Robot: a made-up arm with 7 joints.
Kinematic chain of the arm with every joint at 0, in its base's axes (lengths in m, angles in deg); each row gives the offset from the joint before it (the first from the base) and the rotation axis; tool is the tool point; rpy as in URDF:
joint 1: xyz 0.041 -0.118 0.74 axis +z
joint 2: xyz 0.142 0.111 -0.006 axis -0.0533 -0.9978 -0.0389
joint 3: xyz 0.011 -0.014 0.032 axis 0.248 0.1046 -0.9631
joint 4: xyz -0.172 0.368 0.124 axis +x
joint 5: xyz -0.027 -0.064 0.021 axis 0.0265 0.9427 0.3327
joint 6: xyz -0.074 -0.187 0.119 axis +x
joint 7: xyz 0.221 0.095 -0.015 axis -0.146 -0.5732 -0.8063
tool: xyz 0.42 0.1 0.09 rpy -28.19 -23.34 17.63
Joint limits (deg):
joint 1: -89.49..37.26
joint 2: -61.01..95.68
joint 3: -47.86..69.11
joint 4: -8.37..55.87
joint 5: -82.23..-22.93
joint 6: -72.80..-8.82
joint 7: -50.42..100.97
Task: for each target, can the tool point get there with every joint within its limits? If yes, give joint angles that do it. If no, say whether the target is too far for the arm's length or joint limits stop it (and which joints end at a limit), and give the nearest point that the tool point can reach.
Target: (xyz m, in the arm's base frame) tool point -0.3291 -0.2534 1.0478
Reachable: yes | joints 3.07 11.60 -29.19 47.78 -77.23 -48.19 67.08
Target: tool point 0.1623 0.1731 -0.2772
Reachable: no: joint limits stop it (at a limit: joint 2, joint 4, joint 5) | nearest point 0.1458 0.1334 -0.0656 | short by 0.216 m
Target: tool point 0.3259 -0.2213 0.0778
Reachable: no: joint limits stop it (at a limit: joint 1, joint 2, joint 4, joint 6, joint 7) | nearest point 0.3291 -0.1799 0.0471 | short by 0.052 m
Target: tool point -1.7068 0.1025 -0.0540
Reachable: no: too far | nearest point -0.7391 0.0580 0.3804 | short by 1.062 m
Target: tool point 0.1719 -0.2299 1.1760
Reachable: yes | joints -25.60 -21.88 9.65 48.56 -59.06 -63.36 41.94
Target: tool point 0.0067 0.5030 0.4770
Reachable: yes | joints -62.59 82.53 -34.25 3.14 -69.94 -56.28 36.05
